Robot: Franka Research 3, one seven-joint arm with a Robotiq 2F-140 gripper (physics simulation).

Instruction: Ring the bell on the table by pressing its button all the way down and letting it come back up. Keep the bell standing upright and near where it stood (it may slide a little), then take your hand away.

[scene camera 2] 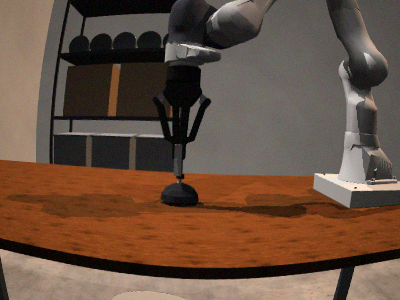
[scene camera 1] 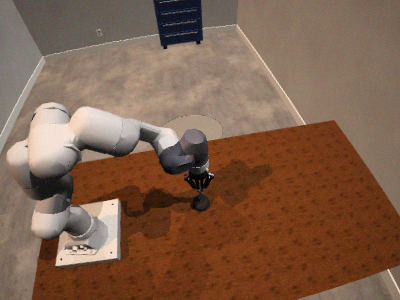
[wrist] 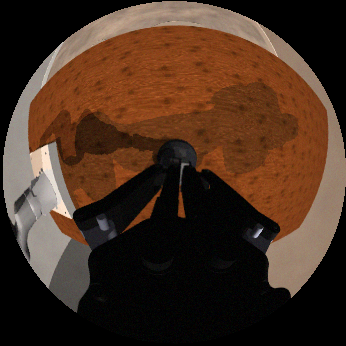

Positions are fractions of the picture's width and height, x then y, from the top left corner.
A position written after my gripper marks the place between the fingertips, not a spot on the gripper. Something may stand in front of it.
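There is a dark domed bell (scene camera 2: 0.44,0.65) that I can see. I see my gripper (scene camera 2: 0.45,0.58) too, and the wrist view (wrist: 0.52,0.46) shows that gripper as well.
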